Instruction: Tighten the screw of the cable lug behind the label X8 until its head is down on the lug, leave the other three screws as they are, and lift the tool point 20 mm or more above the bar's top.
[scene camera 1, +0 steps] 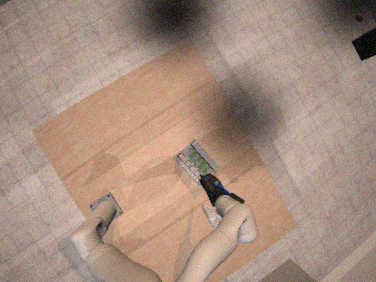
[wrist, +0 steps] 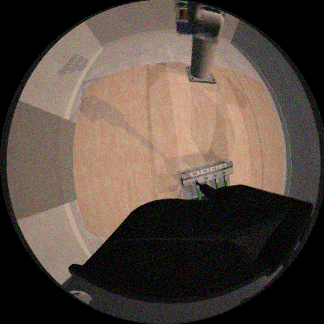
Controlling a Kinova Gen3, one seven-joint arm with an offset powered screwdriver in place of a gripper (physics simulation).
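Places are measured from the arm's base along level axes (x ahead, y left, z up), in centimetres.
Where they show: end effector, tool point: (scene camera 1: 200, 175) (wrist: 196, 182); arm's base, origin of the base link: (scene camera 1: 106, 210) (wrist: 199, 72).
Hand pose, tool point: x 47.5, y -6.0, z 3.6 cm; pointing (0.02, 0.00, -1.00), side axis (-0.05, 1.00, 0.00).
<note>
Things, the pixels of their top centre, and the offset from my tool point. "spot": a spot on its surface instead. Level surfaces: height alone.
- grey terminal bar, surface spot: (wrist: 186, 178) spot: dx -1.1, dy -2.8, dz -1.0 cm
- screwdriver, middle of its top: (wrist: 203, 187) dx -0.1, dy +0.0, dz +6.4 cm
- wooden table top, its level: dz -4.8 cm
The grey terminal bar (scene camera 1: 188, 168) (wrist: 186, 178) lies on the table, with a row of pale labels along one side. Their lettering is too blurred to read, so I cannot tell which is X8. Green cables (scene camera 1: 200, 162) (wrist: 199, 192) run from the lugs. My screwdriver (scene camera 1: 202, 177) (wrist: 197, 183) has its dark tip over the lug at the left end of the row in the wrist view, at or very near the screw. Contact and the height of the screw head are too small to tell. The black tool body hides part of the block. No gripper fingers show.
The wooden table top (scene camera 1: 125, 105) (wrist: 115, 165) surrounds the block. The arm's base plate (scene camera 1: 118, 206) (wrist: 195, 78) is bolted to it. The arm (scene camera 1: 207, 250) reaches over the table's lower part in the scene view. Dark blurred patches cover parts of the scene view.
</note>
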